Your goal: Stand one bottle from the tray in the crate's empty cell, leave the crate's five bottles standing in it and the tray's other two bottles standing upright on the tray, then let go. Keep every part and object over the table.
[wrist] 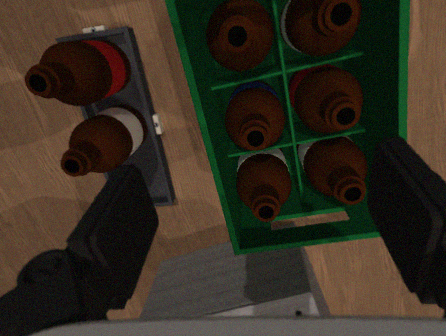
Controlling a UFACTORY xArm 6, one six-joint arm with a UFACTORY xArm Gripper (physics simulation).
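Places are measured from the arm's base along level axes (x ahead, y left, z up), in centimetres.
Where they show: gripper, between the fingertips: (pixel 253 183).
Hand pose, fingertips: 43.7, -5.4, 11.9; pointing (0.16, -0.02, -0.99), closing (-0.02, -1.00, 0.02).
After its pixels a point has its place, as x, y, z.
My gripper (pixel 253 183) @[43.7, -5.4, 11.9] is wide open and empty, above the near end of the green crate (pixel 204 125) @[41.7, -0.6, -5.3]. The crate holds bottles in all six cells that show: a brown bottle (pixel 240 35) @[49.0, -5.1, -6.5] at the far left, a white-labelled one (pixel 322 25) @[48.5, -12.3, -7.5] at the far right, a blue-labelled one (pixel 255 117) @[41.0, -5.5, -8.5] in the middle left, a red-labelled one (pixel 327 100) @[41.5, -12.9, -8.8] in the middle right, and white-labelled bottles at the near left (pixel 263 182) @[32.3, -5.4, -10.3] and near right (pixel 335 167) @[33.2, -13.9, -10.2]. All look upright. On the dark tray (pixel 157 172) @[30.4, 12.3, -22.3], a red-labelled bottle (pixel 80 72) @[48.2, 13.0, -10.9] and a white-labelled bottle (pixel 105 142) @[39.9, 13.1, -11.1] stand upright.
The tray is left of the crate, with a narrow strip of wooden table (pixel 165 75) @[45.5, 7.1, -22.8] between them. White fittings sit on the tray's edges. A grey block-like object (pixel 200 285) @[13.4, 6.8, -13.3] lies at the bottom, beyond the crate's near wall. The crate's top edge is cut off by the view.
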